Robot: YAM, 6 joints.
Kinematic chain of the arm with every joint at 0, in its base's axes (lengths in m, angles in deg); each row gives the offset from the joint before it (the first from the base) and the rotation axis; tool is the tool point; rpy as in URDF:
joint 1: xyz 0 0 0.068 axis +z
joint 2: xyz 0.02 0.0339 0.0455 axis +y
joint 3: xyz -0.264 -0.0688 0 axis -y
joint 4: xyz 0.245 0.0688 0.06 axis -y
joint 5: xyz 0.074 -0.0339 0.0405 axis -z
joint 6: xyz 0.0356 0 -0.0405 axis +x
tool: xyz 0 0 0 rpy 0 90 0
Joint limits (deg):
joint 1: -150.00..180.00
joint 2: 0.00..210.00
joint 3: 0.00..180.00
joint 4: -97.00..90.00
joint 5: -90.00..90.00
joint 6: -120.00..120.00
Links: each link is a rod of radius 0.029 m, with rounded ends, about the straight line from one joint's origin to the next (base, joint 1, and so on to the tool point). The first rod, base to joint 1, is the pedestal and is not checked.
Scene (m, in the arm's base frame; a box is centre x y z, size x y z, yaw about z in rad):
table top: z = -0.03
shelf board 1: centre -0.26 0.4 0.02 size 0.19 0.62 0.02 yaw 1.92
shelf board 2: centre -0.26 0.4 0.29 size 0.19 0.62 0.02 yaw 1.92
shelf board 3: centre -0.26 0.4 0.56 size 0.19 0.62 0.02 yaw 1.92
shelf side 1: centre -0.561 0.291 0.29 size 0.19 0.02 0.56 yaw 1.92
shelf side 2: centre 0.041 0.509 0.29 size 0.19 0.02 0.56 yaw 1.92
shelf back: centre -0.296 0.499 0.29 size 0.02 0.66 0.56 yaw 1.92
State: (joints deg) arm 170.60 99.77 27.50 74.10 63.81 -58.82
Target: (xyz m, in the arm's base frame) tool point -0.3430 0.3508 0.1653
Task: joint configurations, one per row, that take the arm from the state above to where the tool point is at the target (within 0.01 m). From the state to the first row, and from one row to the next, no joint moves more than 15 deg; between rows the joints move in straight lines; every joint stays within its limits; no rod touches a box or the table.
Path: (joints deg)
1: 162.38 108.13 40.72 71.58 61.32 -58.82
2: 154.16 116.49 53.94 69.05 58.84 -58.82
3: 145.94 124.85 67.16 66.53 56.35 -58.82
4: 137.72 133.21 80.38 64.01 53.87 -58.82

